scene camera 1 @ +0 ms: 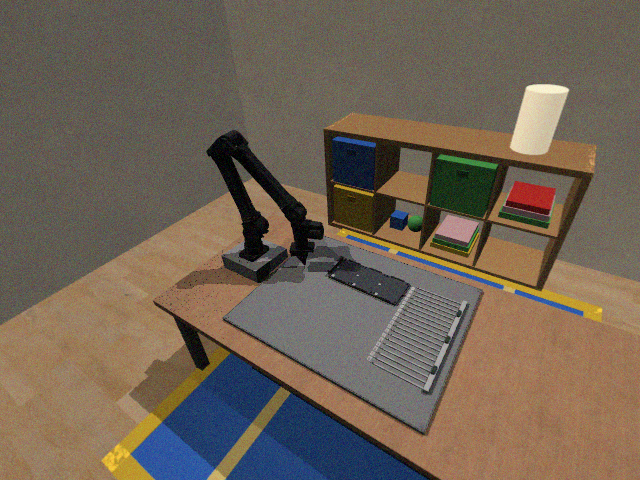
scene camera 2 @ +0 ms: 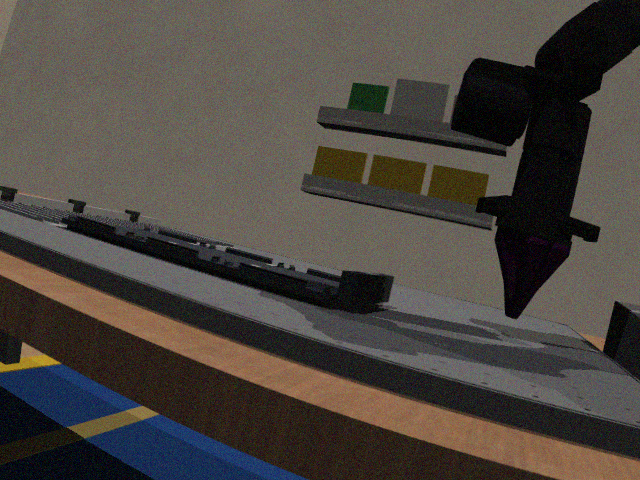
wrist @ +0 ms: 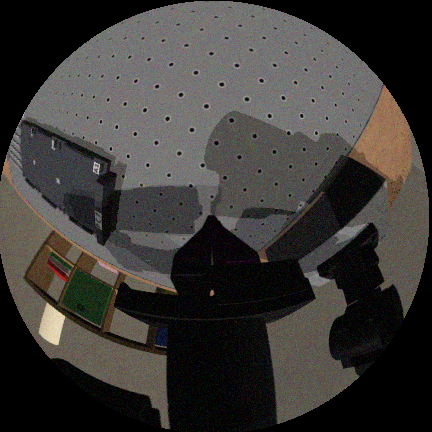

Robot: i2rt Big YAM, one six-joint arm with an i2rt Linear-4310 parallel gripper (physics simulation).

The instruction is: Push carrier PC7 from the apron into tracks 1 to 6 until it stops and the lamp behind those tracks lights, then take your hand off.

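Pixels of known places: gripper, fingertip midpoint: (scene camera 1: pixel 304 264) (scene camera 2: pixel 510 317) (wrist: pixel 210 219); arm's base at its link origin: (scene camera 1: pixel 254 252) (wrist: pixel 348 252).
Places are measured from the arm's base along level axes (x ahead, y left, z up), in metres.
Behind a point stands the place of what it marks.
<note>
The dark flat carrier (scene camera 1: pixel 368 281) @(x 0.517, y 0.116, z -0.038 m) (scene camera 2: pixel 217 263) @(x 0.461, y 0.195, z -0.038 m) (wrist: pixel 65 175) @(x 0.434, y 0.111, z -0.038 m) lies on the grey board (scene camera 1: pixel 299 320) @(x 0.380, y -0.190, z -0.049 m) (scene camera 2: pixel 444 382) @(x 0.258, y 0.319, z -0.051 m) (wrist: pixel 165 30), its far end close to the near ends of the tracks. White labels show on its near end in the wrist view; the lower one is too blurred to read fully. The tracks (scene camera 1: pixel 413 338) @(x 0.776, y -0.061, z -0.044 m) are pale parallel rails with a pale bar and several small dark lamps behind them; none looks lit. My gripper (scene camera 1: pixel 303 262) @(x 0.226, y 0.073, z -0.031 m) (scene camera 2: pixel 512 316) @(x 0.226, y 0.073, z -0.031 m) (wrist: pixel 210 219) @(x 0.226, y 0.073, z -0.031 m) is shut and empty, its tips a little above the board, between the arm base and the carrier's near end, apart from the carrier.
The arm base (scene camera 1: pixel 254 259) @(x 0.044, y -0.047, z 0.012 m) stands at the board's left edge. Behind the table (scene camera 1: pixel 558 372) @(x 1.208, y 0.053, z -0.062 m) is a wooden shelf unit (scene camera 1: pixel 460 135) with coloured boxes and a white cylinder (scene camera 1: pixel 539 119) on top. Wall shelves (scene camera 2: pixel 398 128) show behind the arm in scene camera 2.
</note>
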